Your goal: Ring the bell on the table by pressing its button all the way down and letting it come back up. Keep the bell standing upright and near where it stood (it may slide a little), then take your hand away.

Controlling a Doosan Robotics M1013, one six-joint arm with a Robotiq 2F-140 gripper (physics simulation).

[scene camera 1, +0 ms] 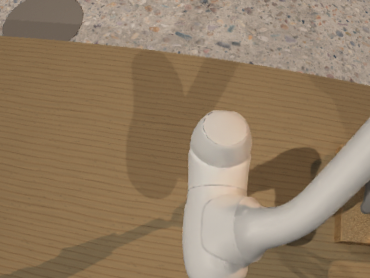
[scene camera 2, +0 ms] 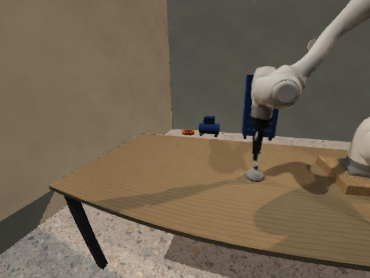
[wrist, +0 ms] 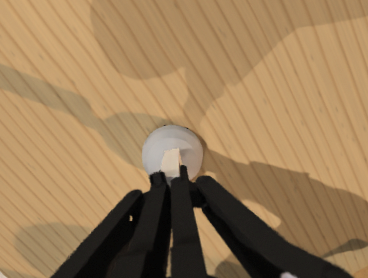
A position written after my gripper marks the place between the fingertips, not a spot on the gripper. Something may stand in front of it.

I see my gripper (wrist: 174,160) and a bell (wrist: 169,137).
